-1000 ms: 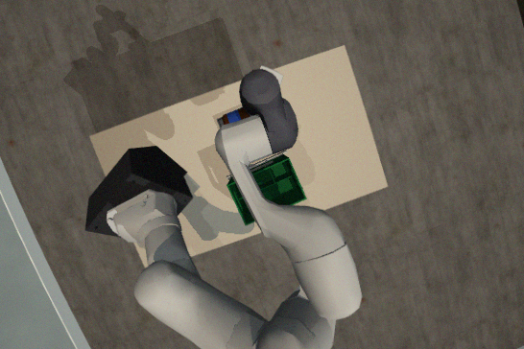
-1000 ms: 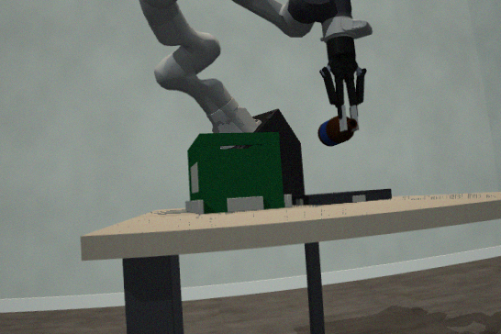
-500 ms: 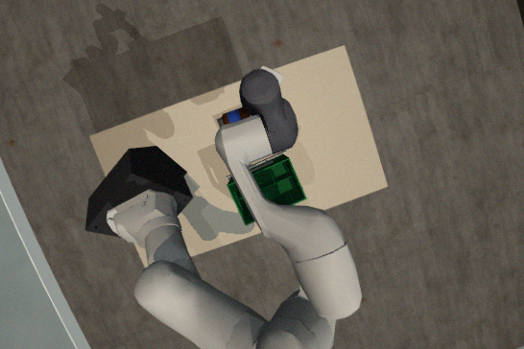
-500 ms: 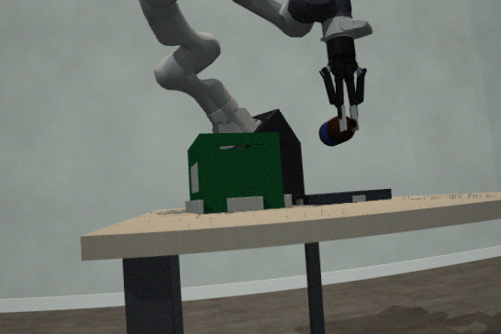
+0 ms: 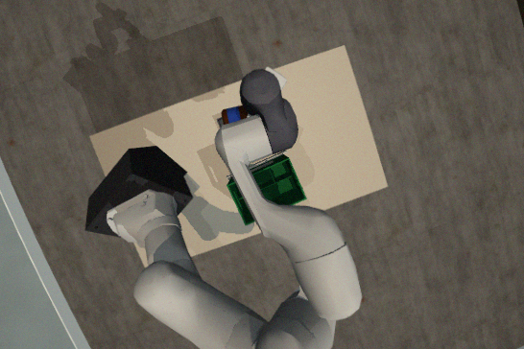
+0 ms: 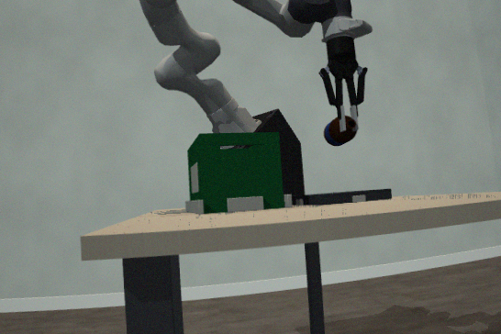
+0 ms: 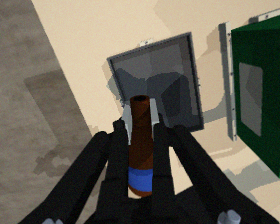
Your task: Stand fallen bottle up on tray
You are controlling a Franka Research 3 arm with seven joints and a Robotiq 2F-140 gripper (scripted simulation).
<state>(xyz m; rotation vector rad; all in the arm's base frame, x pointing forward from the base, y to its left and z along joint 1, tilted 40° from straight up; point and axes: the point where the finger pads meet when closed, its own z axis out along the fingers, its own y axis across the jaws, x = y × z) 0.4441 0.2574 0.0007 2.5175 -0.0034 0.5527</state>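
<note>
Right now my hand is 5 cm past the bottle, 2 cm above it and 1 cm to the right of it. The rest, counted from my hand: dark grey tray (20 cm below, 5 cm behind, 4 cm to the right); green crate (31 cm to the right, 13 cm below, 7 cm behind).
</note>
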